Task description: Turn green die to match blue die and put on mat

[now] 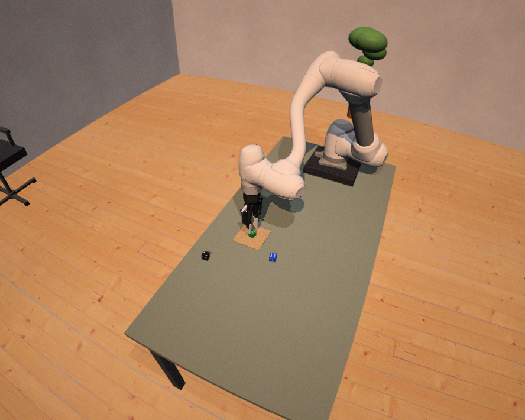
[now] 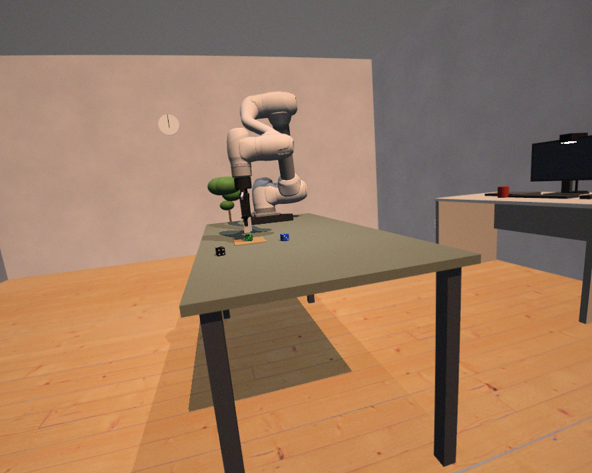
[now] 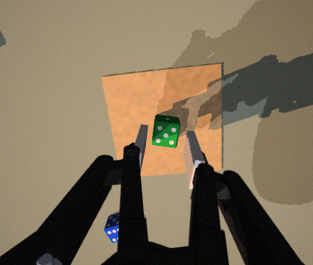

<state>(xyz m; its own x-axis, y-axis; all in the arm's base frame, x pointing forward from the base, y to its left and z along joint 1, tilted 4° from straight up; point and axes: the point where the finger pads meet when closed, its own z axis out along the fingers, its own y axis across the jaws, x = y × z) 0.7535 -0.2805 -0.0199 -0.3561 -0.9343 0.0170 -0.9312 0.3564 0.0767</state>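
The green die is 60 mm below my hand. From my hand the other things lie so: black die: 200 mm ahead, 150 mm to the right, 60 mm below; then blue die: 140 mm to the left, 100 mm ahead, 60 mm below; then tan mat: 70 mm below.
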